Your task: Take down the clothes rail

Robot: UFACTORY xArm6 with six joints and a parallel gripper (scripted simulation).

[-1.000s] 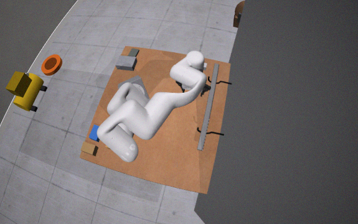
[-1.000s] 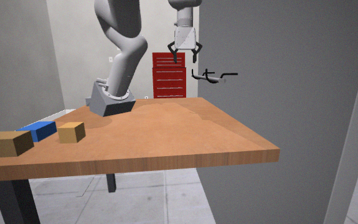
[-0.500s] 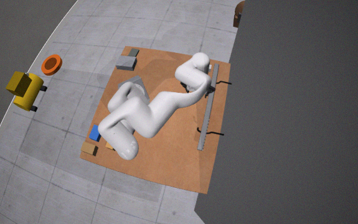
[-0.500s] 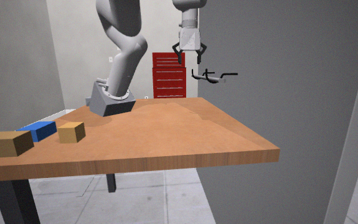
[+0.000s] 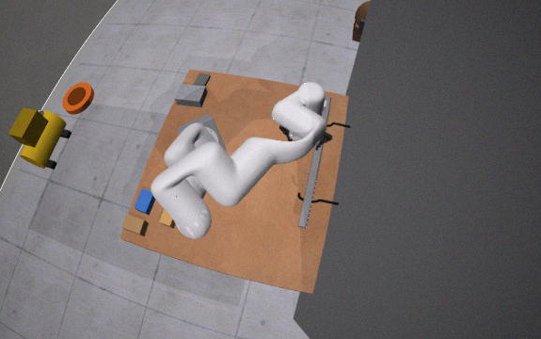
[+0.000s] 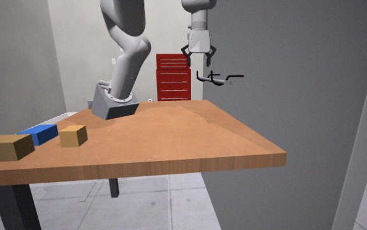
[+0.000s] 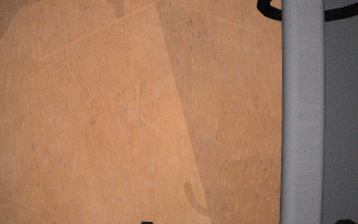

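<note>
My gripper is now 50 mm short of the clothes rail, 20 mm to the left of it and 70 mm above it. The rest, counted from my hand: orange block: 530 mm behind, 170 mm to the right, 220 mm below; grey wall: 160 mm ahead, 70 mm to the right, 180 mm above; grey box: 460 mm behind, 420 mm to the left, 220 mm below.
</note>
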